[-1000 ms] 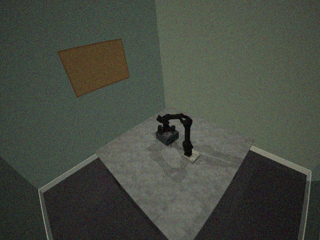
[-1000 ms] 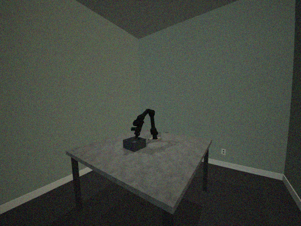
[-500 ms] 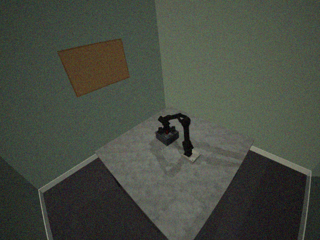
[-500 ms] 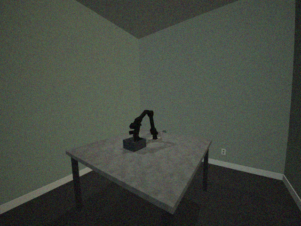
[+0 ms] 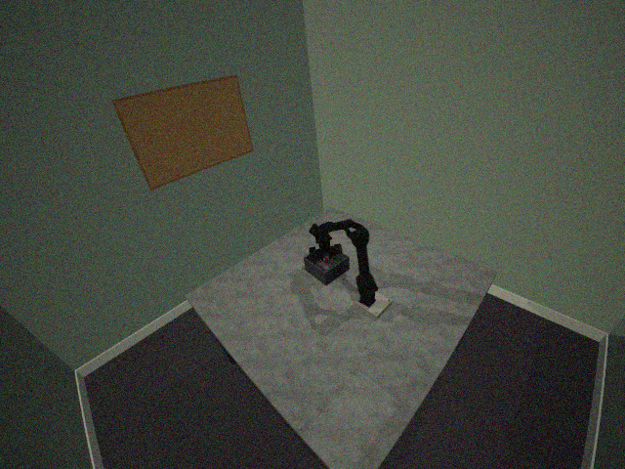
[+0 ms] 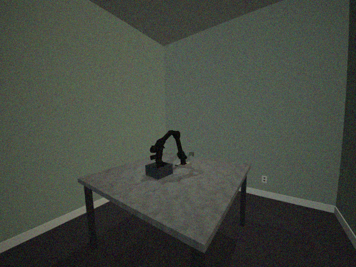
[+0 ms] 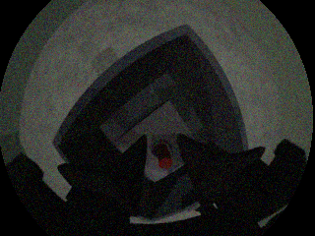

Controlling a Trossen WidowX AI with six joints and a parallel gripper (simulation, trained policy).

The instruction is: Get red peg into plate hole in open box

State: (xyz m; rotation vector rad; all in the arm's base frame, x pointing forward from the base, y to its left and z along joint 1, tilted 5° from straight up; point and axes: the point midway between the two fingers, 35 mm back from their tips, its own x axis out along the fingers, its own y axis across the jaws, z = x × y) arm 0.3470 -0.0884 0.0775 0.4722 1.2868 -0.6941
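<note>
My gripper tip is now 10 mm past the red peg, 10 mm to the right of it and 20 mm above it. From my gripper tip the other things lie so: dark box 10 mm behind, 10 mm to the left, 40 mm below.
</note>
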